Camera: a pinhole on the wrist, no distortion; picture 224 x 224 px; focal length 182.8 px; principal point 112.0 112.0 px. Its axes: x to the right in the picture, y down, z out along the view. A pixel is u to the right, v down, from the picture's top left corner.
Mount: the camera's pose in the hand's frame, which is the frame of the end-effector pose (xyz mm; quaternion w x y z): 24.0 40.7 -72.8 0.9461 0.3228 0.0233 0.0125
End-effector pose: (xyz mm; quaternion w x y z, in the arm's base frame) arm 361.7 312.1 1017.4 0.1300 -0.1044 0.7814 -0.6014
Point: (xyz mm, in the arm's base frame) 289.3 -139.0 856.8
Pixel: outside the picture
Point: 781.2 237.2 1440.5
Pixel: outside the picture
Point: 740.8 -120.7 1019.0
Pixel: 22 192
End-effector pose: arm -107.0 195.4 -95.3 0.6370 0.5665 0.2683 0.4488
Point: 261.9 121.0 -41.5
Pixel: 143 203
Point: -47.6 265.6 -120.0
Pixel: 194 89
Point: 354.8 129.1 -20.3
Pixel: 158 207
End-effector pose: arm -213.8 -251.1 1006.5 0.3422 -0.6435 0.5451 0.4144
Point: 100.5 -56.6 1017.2
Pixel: 56 23
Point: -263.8 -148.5 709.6
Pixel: outside the picture
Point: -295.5 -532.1 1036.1
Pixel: behind the camera
